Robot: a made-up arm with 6 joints. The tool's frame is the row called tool.
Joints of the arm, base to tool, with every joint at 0 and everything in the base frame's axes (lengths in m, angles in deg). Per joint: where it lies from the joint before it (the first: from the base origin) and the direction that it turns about. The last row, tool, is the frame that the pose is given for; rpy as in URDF.
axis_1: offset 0 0 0.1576 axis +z
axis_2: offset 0 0 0 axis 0.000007 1 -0.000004
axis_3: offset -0.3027 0 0.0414 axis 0.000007 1 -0.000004
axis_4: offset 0.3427 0 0.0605 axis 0.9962 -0.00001 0.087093
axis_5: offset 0 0 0 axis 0.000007 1 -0.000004
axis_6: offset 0.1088 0 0.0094 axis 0.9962 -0.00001 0.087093
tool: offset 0 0 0 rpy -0.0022 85.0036 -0.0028
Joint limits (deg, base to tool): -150..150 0..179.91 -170..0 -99.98..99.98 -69.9..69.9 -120..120
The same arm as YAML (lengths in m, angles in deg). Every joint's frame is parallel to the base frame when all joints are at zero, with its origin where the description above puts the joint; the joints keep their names.
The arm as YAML. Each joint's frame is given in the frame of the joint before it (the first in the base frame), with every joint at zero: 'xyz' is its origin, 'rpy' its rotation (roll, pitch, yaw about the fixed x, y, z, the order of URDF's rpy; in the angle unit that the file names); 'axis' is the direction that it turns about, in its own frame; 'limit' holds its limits. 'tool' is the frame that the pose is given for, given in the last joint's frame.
units:
  length: m
  angle: deg
joints:
  - name: axis_1
    type: revolute
    origin:
      xyz: [0.0, 0.0, 0.1576]
      rpy: [0.0, 0.0, 0.0]
    axis: [0.0, 0.0, 1.0]
    limit:
      lower: -150.0
      upper: 150.0
  - name: axis_2
    type: revolute
    origin:
      xyz: [0.0, 0.0, 0.0]
      rpy: [0.0, 0.0, 0.0]
    axis: [0.0, 1.0, 0.0]
    limit:
      lower: 0.0
      upper: 179.91
  - name: axis_3
    type: revolute
    origin:
      xyz: [-0.3027, 0.0, 0.0414]
      rpy: [0.0, 0.0, 0.0]
    axis: [0.0, 1.0, 0.0]
    limit:
      lower: -170.0
      upper: 0.0
  - name: axis_4
    type: revolute
    origin:
      xyz: [0.3427, 0.0, 0.0605]
      rpy: [0.0, 0.0, 0.0]
    axis: [0.9962, 0.0, 0.0871]
    limit:
      lower: -99.98
      upper: 99.98
  - name: axis_5
    type: revolute
    origin:
      xyz: [0.0, 0.0, 0.0]
      rpy: [0.0, 0.0, 0.0]
    axis: [0.0, 1.0, 0.0]
    limit:
      lower: -69.9
      upper: 69.9
  - name: axis_6
    type: revolute
    origin:
      xyz: [0.1088, 0.0, 0.0094]
      rpy: [0.0, 0.0, 0.0]
    axis: [0.9962, 0.0, 0.0871]
    limit:
      lower: -120.0
      upper: 120.0
tool:
  origin:
    xyz: [0.0, 0.0, 0.0]
    rpy: [0.0, 85.0, 0.0]

